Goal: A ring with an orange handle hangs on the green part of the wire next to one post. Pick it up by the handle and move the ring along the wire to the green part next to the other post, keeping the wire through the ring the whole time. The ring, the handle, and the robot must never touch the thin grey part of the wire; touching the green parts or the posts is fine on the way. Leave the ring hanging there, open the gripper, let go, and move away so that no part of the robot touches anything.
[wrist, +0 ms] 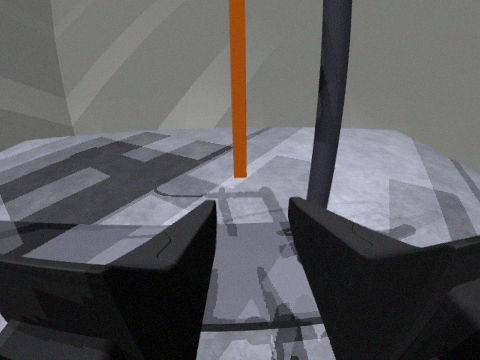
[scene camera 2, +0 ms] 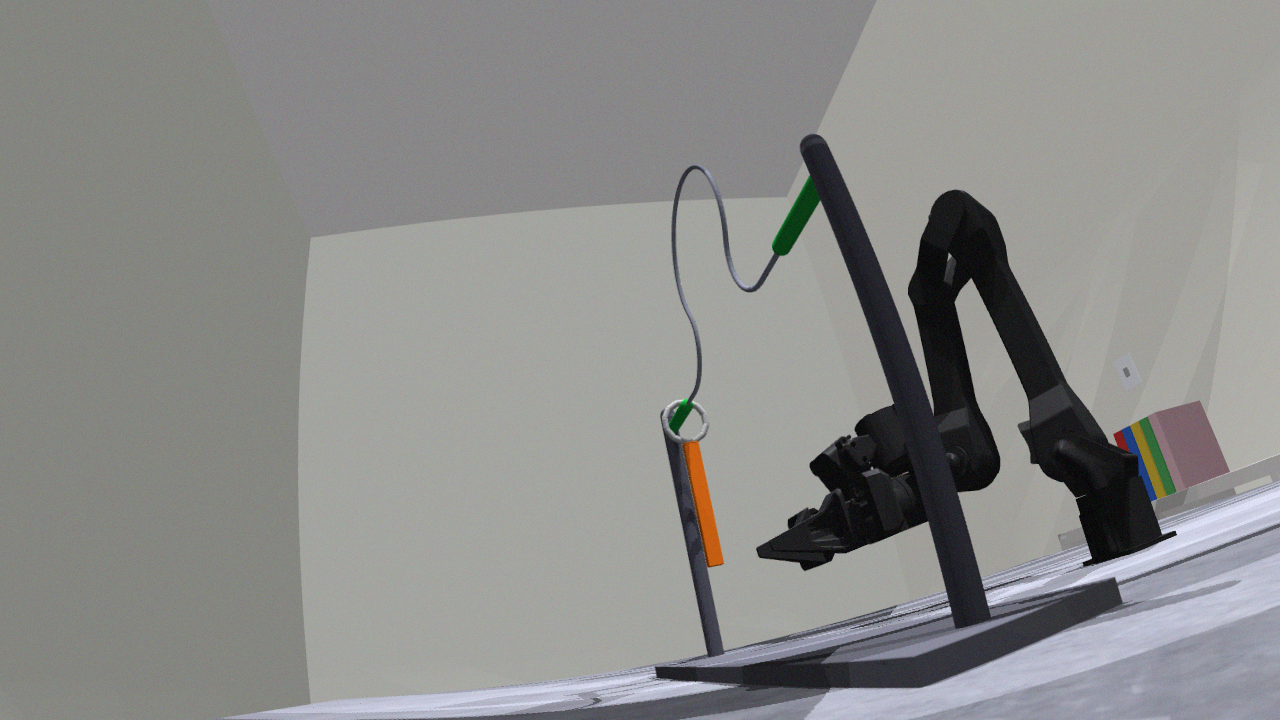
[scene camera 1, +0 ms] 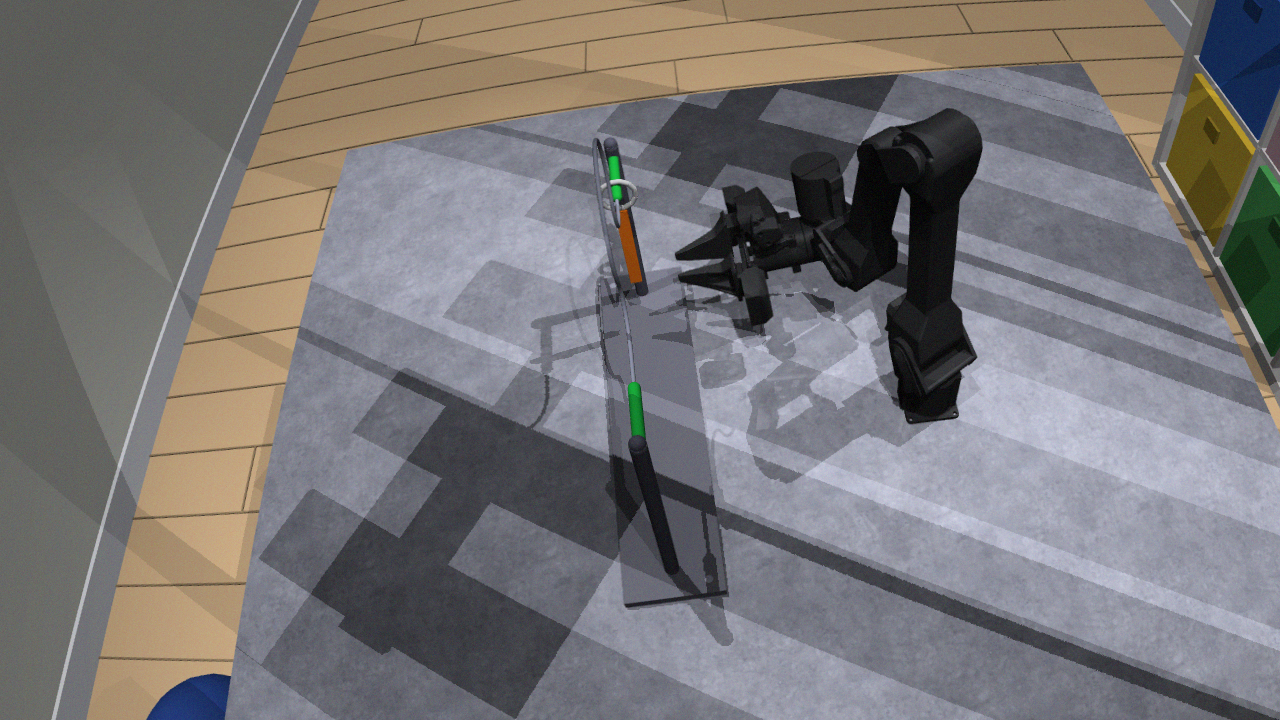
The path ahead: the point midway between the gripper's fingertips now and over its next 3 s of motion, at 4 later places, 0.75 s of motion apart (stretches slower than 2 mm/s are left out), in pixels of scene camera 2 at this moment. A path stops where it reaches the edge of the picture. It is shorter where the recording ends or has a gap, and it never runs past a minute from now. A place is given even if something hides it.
My gripper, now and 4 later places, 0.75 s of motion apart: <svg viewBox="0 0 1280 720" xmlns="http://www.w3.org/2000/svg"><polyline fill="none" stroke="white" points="764,549 727,537 692,546 671,553 669,541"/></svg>
